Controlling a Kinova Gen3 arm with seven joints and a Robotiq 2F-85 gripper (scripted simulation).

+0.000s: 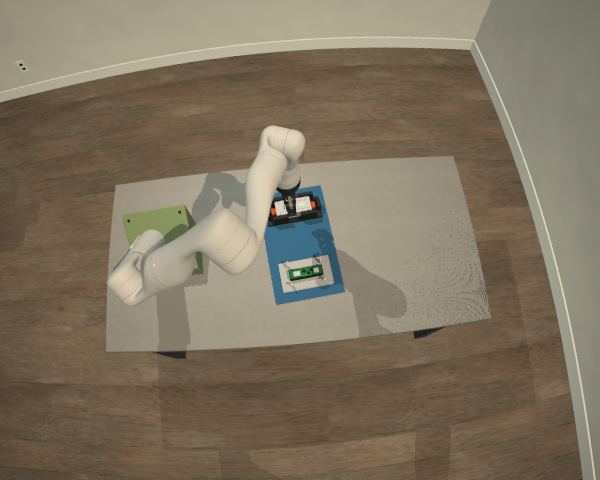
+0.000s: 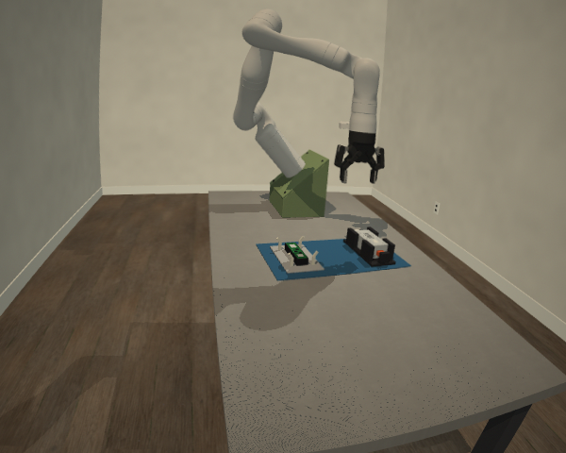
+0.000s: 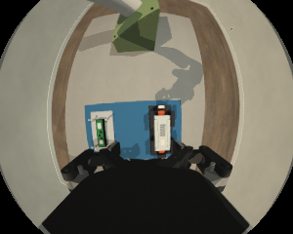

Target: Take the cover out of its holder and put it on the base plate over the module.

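Now: the white cover 1 cm ahead of my hand, 6 cm to the left of it and 19 cm below it.
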